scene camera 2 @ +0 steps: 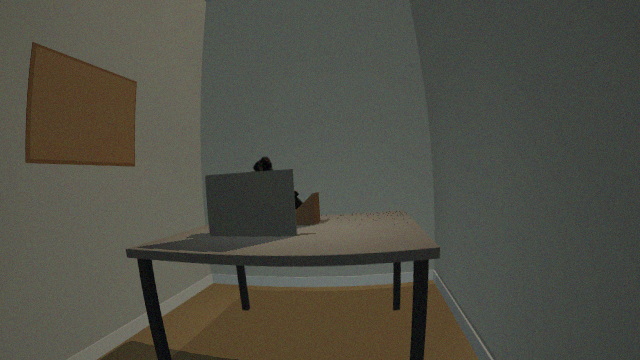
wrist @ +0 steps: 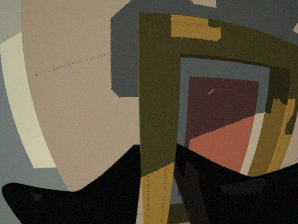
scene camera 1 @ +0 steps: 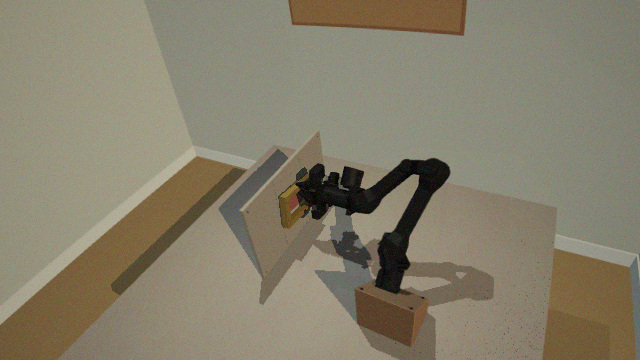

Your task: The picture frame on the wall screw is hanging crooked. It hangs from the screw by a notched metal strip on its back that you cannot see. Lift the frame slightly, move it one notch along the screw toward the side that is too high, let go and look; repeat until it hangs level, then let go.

Labels:
picture frame: wrist 214, 87; scene camera 1 292, 204; not seen in scene camera 2 (hidden by a wall panel)

